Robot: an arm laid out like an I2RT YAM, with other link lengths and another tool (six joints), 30 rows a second.
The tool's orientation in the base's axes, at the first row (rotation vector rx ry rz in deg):
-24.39, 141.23, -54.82
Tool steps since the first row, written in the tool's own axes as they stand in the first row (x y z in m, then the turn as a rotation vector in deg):
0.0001, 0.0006, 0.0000, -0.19, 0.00, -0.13
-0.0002, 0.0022, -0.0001, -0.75, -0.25, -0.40
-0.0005, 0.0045, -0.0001, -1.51, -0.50, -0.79
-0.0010, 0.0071, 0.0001, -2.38, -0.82, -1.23
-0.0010, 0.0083, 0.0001, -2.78, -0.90, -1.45
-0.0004, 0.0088, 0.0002, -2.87, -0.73, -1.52
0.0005, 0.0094, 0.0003, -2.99, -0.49, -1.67
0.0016, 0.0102, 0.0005, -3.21, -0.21, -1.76
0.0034, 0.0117, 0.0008, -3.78, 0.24, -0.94
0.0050, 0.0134, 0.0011, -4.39, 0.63, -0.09
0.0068, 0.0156, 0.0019, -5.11, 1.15, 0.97
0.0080, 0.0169, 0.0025, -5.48, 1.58, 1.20
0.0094, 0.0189, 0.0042, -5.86, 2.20, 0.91
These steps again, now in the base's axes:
-0.0002, 0.0004, -0.0004, 0.09, 0.15, 0.14
-0.0001, 0.0017, -0.0014, 0.46, 0.37, 0.66
-0.0002, 0.0035, -0.0029, 0.93, 0.74, 1.32
0.0001, 0.0054, -0.0047, 1.47, 1.14, 2.10
-0.0001, 0.0063, -0.0055, 1.71, 1.38, 2.42
-0.0006, 0.0063, -0.0061, 1.73, 1.57, 2.37
-0.0014, 0.0063, -0.0069, 1.72, 1.88, 2.34
-0.0023, 0.0063, -0.0079, 1.83, 2.22, 2.27
-0.0038, 0.0064, -0.0097, 2.68, 2.34, 1.60
-0.0052, 0.0067, -0.0115, 3.60, 2.41, 0.96
-0.0066, 0.0071, -0.0141, 4.69, 2.51, 0.12
-0.0075, 0.0071, -0.0158, 5.08, 2.85, -0.21
-0.0080, 0.0070, -0.0187, 5.18, 3.62, -0.34

